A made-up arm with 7 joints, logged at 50 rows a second.
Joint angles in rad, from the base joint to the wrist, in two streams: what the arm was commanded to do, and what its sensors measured. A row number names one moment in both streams.
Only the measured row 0 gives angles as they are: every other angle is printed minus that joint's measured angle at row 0.
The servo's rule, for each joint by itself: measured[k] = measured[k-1] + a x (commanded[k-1-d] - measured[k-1]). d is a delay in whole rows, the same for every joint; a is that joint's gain. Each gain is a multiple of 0.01, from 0.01 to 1. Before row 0 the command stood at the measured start. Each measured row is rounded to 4 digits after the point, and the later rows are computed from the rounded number. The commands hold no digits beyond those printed.
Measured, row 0:
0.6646 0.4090 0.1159 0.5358 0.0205 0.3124 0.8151
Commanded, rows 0 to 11:
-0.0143 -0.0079 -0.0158 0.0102 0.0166 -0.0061 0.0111
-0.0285 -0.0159 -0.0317 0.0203 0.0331 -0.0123 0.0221
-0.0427 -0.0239 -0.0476 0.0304 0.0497 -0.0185 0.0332
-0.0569 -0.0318 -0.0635 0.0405 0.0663 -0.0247 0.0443
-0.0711 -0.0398 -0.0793 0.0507 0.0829 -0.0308 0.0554
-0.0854 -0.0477 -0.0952 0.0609 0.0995 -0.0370 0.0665
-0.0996 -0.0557 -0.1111 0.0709 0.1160 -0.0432 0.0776
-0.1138 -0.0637 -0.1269 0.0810 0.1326 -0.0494 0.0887
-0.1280 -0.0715 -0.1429 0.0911 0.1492 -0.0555 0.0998
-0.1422 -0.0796 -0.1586 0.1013 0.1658 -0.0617 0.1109
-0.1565 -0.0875 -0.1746 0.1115 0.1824 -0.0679 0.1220
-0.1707 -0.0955 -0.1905 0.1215 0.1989 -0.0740 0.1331
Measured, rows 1 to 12:
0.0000 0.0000 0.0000 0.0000 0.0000 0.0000 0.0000
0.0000 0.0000 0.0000 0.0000 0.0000 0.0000 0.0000
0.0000 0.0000 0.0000 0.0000 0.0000 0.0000 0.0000
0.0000 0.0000 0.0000 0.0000 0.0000 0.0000 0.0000
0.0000 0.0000 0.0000 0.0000 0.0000 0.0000 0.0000
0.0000 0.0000 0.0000 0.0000 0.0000 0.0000 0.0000
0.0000 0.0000 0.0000 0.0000 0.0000 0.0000 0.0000
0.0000 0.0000 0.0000 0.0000 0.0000 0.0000 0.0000
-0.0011 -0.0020 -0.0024 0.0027 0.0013 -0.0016 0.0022
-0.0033 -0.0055 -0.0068 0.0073 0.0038 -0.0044 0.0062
-0.0065 -0.0101 -0.0129 0.0133 0.0075 -0.0081 0.0116
-0.0105 -0.0155 -0.0205 0.0204 0.0122 -0.0124 0.0181
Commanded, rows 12 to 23:
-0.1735 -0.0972 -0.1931 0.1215 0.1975 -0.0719 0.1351
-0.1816 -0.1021 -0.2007 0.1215 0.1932 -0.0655 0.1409
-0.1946 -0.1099 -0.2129 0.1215 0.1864 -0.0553 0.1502
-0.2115 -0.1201 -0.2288 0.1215 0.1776 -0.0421 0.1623
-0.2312 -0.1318 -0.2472 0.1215 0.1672 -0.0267 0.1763
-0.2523 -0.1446 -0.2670 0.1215 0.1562 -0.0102 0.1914
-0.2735 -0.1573 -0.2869 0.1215 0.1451 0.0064 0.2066
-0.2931 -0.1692 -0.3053 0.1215 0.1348 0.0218 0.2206
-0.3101 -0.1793 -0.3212 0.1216 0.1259 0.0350 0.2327
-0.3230 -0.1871 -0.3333 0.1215 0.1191 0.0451 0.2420
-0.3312 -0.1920 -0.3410 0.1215 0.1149 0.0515 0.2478
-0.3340 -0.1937 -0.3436 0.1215 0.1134 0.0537 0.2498
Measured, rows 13 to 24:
-0.0153 -0.0216 -0.0293 0.0283 0.0179 -0.0172 0.0256
-0.0209 -0.0281 -0.0392 0.0368 0.0244 -0.0223 0.0338
-0.0272 -0.0350 -0.0500 0.0457 0.0317 -0.0277 0.0426
-0.0341 -0.0422 -0.0615 0.0549 0.0398 -0.0333 0.0518
-0.0416 -0.0495 -0.0737 0.0643 0.0486 -0.0391 0.0614
-0.0496 -0.0570 -0.0864 0.0739 0.0580 -0.0450 0.0713
-0.0582 -0.0646 -0.0996 0.0837 0.0680 -0.0510 0.0814
-0.0672 -0.0723 -0.1132 0.0935 0.0785 -0.0570 0.0917
-0.0757 -0.0785 -0.1252 0.1008 0.0880 -0.0609 0.1004
-0.0842 -0.0844 -0.1365 0.1062 0.0964 -0.0621 0.1085
-0.0930 -0.0908 -0.1480 0.1102 0.1036 -0.0603 0.1168
-0.1025 -0.0981 -0.1601 0.1131 0.1095 -0.0556 0.1259

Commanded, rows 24 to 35:
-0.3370 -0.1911 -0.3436 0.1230 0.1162 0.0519 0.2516
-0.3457 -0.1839 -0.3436 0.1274 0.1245 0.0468 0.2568
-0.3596 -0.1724 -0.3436 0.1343 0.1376 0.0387 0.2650
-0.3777 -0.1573 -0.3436 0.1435 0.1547 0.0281 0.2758
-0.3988 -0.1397 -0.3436 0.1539 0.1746 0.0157 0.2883
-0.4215 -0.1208 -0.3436 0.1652 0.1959 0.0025 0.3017
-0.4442 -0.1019 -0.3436 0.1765 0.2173 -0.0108 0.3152
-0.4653 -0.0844 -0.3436 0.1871 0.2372 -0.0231 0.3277
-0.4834 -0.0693 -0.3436 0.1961 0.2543 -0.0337 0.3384
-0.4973 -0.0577 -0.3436 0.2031 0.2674 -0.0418 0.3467
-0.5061 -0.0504 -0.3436 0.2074 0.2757 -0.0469 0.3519
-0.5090 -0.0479 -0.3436 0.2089 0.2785 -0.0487 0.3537
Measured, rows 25 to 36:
-0.1128 -0.1065 -0.1732 0.1153 0.1141 -0.0481 0.1360
-0.1240 -0.1160 -0.1873 0.1169 0.1175 -0.0382 0.1471
-0.1360 -0.1263 -0.2022 0.1181 0.1197 -0.0266 0.1590
-0.1486 -0.1370 -0.2177 0.1190 0.1209 -0.0140 0.1713
-0.1615 -0.1476 -0.2332 0.1197 0.1213 -0.0013 0.1836
-0.1744 -0.1575 -0.2482 0.1202 0.1211 0.0108 0.1953
-0.1869 -0.1661 -0.2621 0.1205 0.1206 0.0214 0.2058
-0.1987 -0.1730 -0.2743 0.1208 0.1200 0.0298 0.2146
-0.2098 -0.1775 -0.2847 0.1214 0.1197 0.0355 0.2220
-0.2207 -0.1791 -0.2935 0.1230 0.1201 0.0384 0.2290
-0.2318 -0.1774 -0.3010 0.1259 0.1215 0.0385 0.2362
-0.2435 -0.1724 -0.3074 0.1305 0.1242 0.0358 0.2441

